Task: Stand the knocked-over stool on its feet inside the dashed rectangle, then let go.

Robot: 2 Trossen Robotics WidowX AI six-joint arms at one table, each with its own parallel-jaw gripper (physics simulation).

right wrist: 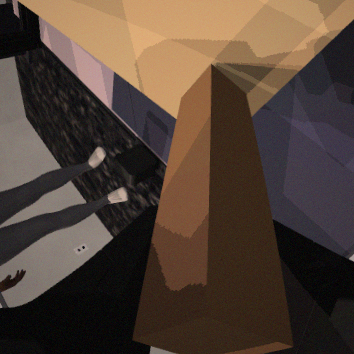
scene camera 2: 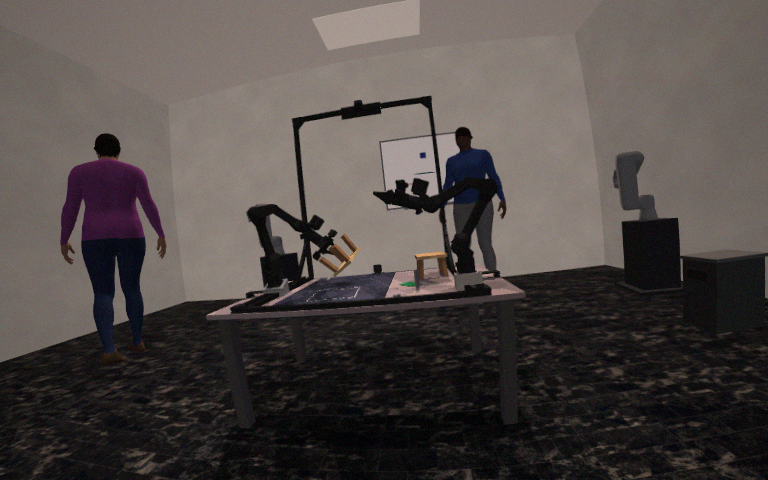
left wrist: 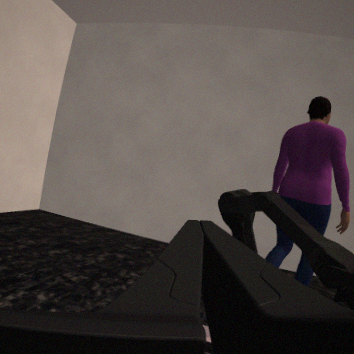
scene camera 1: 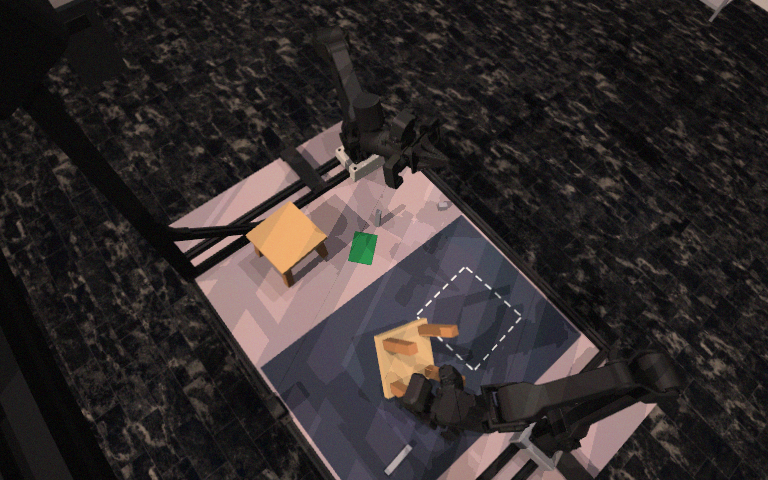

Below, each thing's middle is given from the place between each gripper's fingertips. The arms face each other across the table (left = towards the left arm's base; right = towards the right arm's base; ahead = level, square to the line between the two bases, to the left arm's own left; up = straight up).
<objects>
Now: left hand 42 cm above the green card [scene camera 1: 362, 250], 15 cm past it and 8 cm to the right of it.
Now: the green card 140 mm ahead of my right hand, 420 mm to the left of it and 160 mm below it.
</objects>
